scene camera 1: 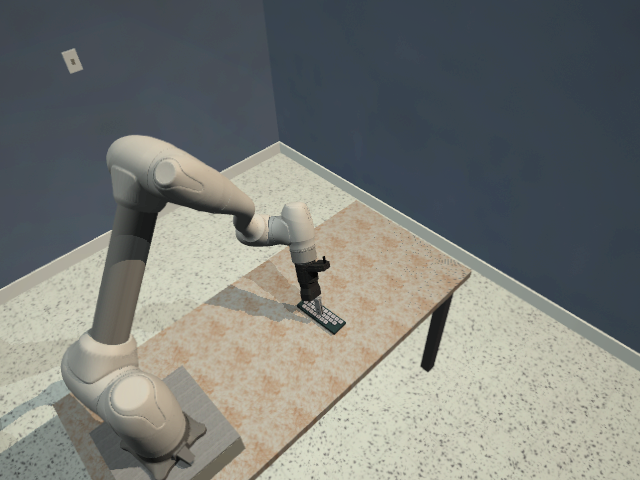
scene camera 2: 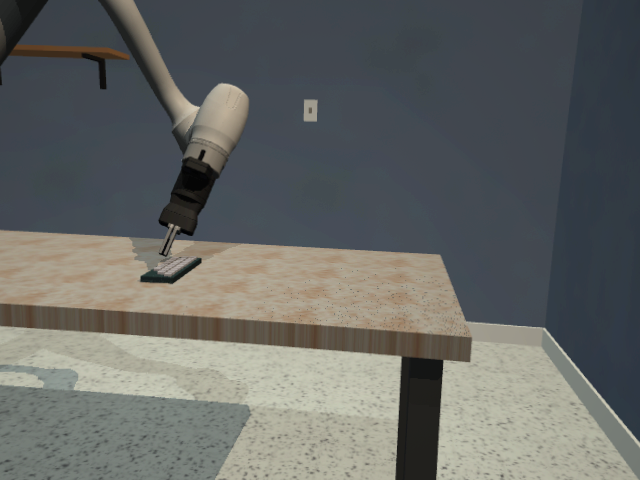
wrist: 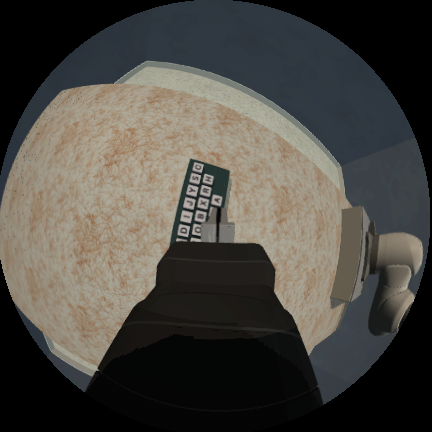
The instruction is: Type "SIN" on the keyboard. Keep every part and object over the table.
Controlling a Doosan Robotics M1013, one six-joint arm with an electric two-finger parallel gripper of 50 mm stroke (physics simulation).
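Seen in the pictures: gripper, fingertip midpoint: (scene camera 1: pixel 320 314) (scene camera 2: pixel 162 254) (wrist: pixel 218 216); arm's base, origin of the base link: (scene camera 1: pixel 164 437) (wrist: pixel 367 254).
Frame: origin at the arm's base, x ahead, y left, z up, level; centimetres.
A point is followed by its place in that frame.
Observation:
The dark green keyboard (scene camera 1: pixel 336 327) {x 63.3, y -17.1, z -8.1 cm} (scene camera 2: pixel 178 265) {x 66.5, y -10.2, z -7.4 cm} (wrist: pixel 217 173) {x 62.7, y -16.9, z -7.9 cm} lies on the table with pale lettered keys. In the wrist view, the S key (wrist: pixel 195 178) {x 66.0, y -15.3, z -7.4 cm} is near its far end and the I key (wrist: pixel 186 216) {x 66.8, y -10.0, z -7.4 cm} is farther down the same row. The N key does not show in the wrist view. My gripper (scene camera 1: pixel 319 313) {x 63.3, y -10.1, z -5.2 cm} (scene camera 2: pixel 163 254) {x 63.3, y -10.1, z -5.2 cm} (wrist: pixel 218 216) {x 63.3, y -10.1, z -5.2 cm} is shut and empty. Its tips are a little above the keyboard, and in the wrist view they appear just below the A key (wrist: pixel 216 200) {x 62.9, y -12.6, z -7.4 cm}. The fingers and the gripper body hide the keys beneath them.
The mottled table (scene camera 1: pixel 232 356) {x 33.9, y 6.9, z -9.2 cm} (scene camera 2: pixel 336 289) {x 98.4, y -21.2, z -9.1 cm} (wrist: pixel 115 200) {x 77.2, y -11.6, z -9.1 cm} extends around the keyboard. The arm's base stands on a grey block (scene camera 1: pixel 217 413) {x 14.0, y -7.8, z 0.1 cm} (wrist: pixel 348 250) {x 16.0, y -2.9, z -5.2 cm} at one end. A wooden shelf (scene camera 2: pixel 67 51) is on the wall behind.

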